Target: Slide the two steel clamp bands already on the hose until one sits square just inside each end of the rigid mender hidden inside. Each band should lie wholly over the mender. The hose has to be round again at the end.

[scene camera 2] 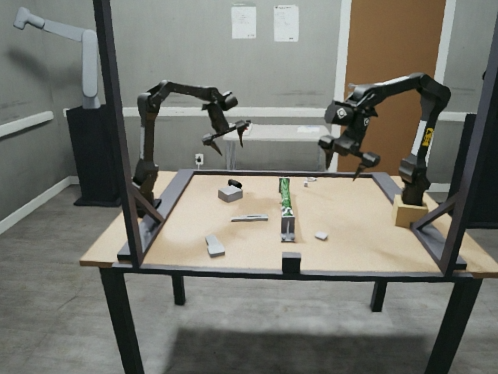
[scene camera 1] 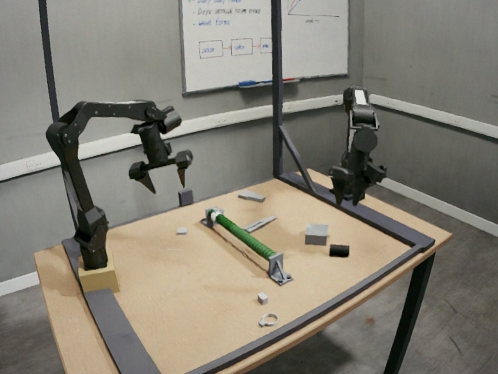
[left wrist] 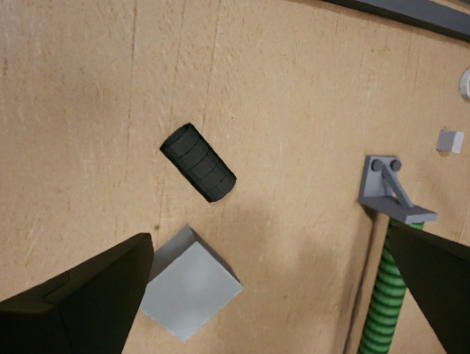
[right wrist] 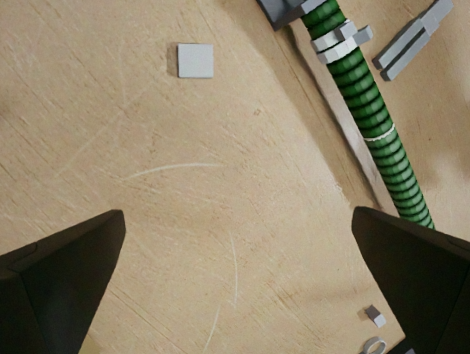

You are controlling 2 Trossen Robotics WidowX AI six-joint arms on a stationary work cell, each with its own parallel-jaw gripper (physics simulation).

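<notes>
The green ribbed hose [scene camera 1: 246, 237] [scene camera 2: 286, 196] [left wrist: 385, 300] [right wrist: 359, 92] runs between two grey end brackets. The steel clamp bands [right wrist: 336, 46] sit close side by side on the hose near the bracket at the top of the right wrist view; they also show in scene camera 1 [scene camera 1: 215, 216]. A thin pale line [right wrist: 381, 135] rings the hose farther along. The mender inside is hidden. My left gripper [scene camera 1: 347, 203] [scene camera 2: 231, 150] [left wrist: 270, 240] is open and empty, above the table beside the hose. My right gripper [scene camera 1: 169, 189] [scene camera 2: 341, 174] [right wrist: 240, 219] is open and empty, above the table on the hose's other side.
A grey block [scene camera 1: 316, 236] [left wrist: 192, 290] and black ribbed cylinder [scene camera 1: 339, 250] [left wrist: 200, 162] lie on the left arm's side. A forked tool [scene camera 1: 261, 223] [right wrist: 404, 47] lies near the hose. A flat block [scene camera 1: 181, 231] [right wrist: 195, 60] and small cube [scene camera 1: 263, 298] lie on the right arm's side.
</notes>
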